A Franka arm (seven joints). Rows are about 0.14 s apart.
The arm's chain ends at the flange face. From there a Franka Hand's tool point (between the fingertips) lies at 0.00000 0.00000 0.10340 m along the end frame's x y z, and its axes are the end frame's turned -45 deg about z.
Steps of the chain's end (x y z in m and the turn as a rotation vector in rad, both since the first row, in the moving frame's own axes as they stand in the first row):
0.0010 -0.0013 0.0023 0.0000 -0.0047 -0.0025
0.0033 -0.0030 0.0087 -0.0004 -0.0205 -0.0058
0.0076 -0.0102 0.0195 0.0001 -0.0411 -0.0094
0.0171 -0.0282 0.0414 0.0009 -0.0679 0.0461
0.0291 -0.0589 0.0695 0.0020 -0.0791 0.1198
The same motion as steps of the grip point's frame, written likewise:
0.0013 -0.0006 0.0023 0.0033 -0.0033 -0.0025
0.0029 -0.0013 0.0087 0.0142 -0.0148 -0.0058
0.0096 -0.0048 0.0194 0.0291 -0.0290 -0.0094
0.0273 -0.0130 0.0412 0.0486 -0.0474 0.0461
0.0570 -0.0273 0.0692 0.0573 -0.0545 0.1198

